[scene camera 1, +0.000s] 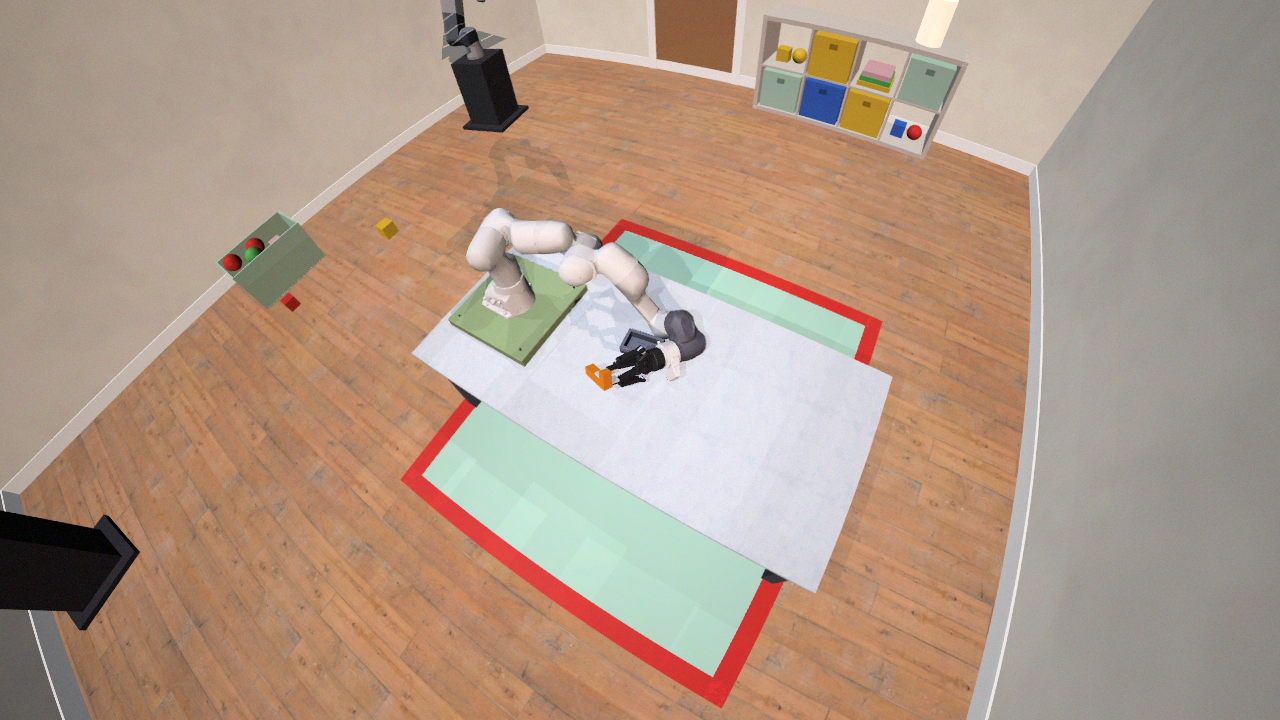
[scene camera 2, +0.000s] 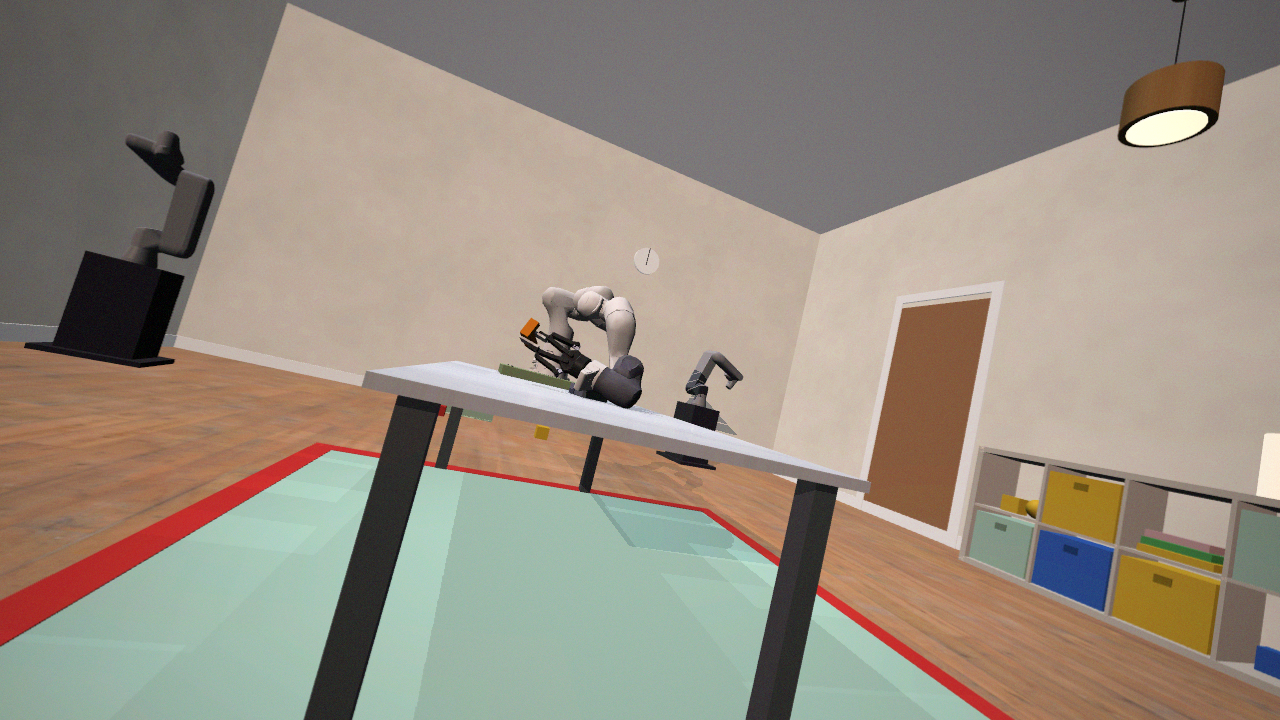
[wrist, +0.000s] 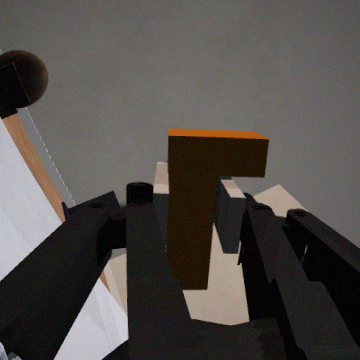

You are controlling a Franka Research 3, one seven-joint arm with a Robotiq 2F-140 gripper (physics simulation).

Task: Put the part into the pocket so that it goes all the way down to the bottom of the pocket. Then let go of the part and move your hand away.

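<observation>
The orange L-shaped part (scene camera 1: 605, 382) (scene camera 2: 529, 328) (wrist: 192, 212) is in the air, well above the table top. My gripper (scene camera 1: 612, 374) (scene camera 2: 533, 338) (wrist: 188, 184) is shut on its long leg, one pad on each side; the short leg sticks out past the right pad in the wrist view. The hand is tipped over, with the fingers pointing sideways and upward and the wrist low over the table. The dark grey pocket block (scene camera 1: 624, 341) lies on the table beside the hand in scene camera 1, partly hidden by the gripper. The pocket does not show in the wrist view.
The pale table (scene camera 1: 742, 447) (scene camera 2: 483, 396) carries the green base plate (scene camera 1: 501, 336) under the arm. The table's edge (wrist: 37, 200) shows at the left of the wrist view. A shelf unit, a toy bin and other robots on black pedestals stand away from the table.
</observation>
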